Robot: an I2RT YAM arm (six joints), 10 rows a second.
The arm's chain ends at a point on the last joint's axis. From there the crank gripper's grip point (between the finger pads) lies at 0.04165 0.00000 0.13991 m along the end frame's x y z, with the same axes.
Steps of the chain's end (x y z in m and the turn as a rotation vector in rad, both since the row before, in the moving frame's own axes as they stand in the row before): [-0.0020, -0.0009, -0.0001, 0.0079, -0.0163, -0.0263]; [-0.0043, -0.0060, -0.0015, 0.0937, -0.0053, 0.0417]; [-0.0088, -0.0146, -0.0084, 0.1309, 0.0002, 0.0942]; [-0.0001, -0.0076, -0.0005, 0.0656, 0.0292, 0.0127]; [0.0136, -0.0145, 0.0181, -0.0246, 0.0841, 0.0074]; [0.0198, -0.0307, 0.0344, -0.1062, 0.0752, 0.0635]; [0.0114, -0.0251, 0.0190, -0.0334, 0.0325, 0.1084]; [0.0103, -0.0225, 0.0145, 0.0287, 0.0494, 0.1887]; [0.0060, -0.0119, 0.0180, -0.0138, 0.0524, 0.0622]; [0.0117, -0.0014, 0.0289, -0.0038, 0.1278, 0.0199]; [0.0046, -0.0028, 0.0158, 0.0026, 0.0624, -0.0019]
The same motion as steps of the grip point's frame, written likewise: [-0.0043, -0.0031, 0.0006, 0.0079, -0.0163, -0.0263]; [-0.0048, -0.0174, -0.0018, 0.0937, -0.0053, 0.0417]; [-0.0081, -0.0289, -0.0093, 0.1309, 0.0002, 0.0942]; [0.0040, -0.0162, -0.0021, 0.0656, 0.0292, 0.0127]; [0.0252, -0.0108, 0.0141, -0.0246, 0.0841, 0.0074]; [0.0296, -0.0131, 0.0300, -0.1062, 0.0752, 0.0635]; [0.0154, -0.0157, 0.0174, -0.0334, 0.0325, 0.1084]; [0.0168, -0.0180, 0.0123, 0.0287, 0.0494, 0.1887]; [0.0131, -0.0072, 0.0156, -0.0138, 0.0524, 0.0622]; [0.0292, 0.0001, 0.0224, -0.0038, 0.1278, 0.0199]; [0.0132, -0.0032, 0.0129, 0.0026, 0.0624, -0.0019]
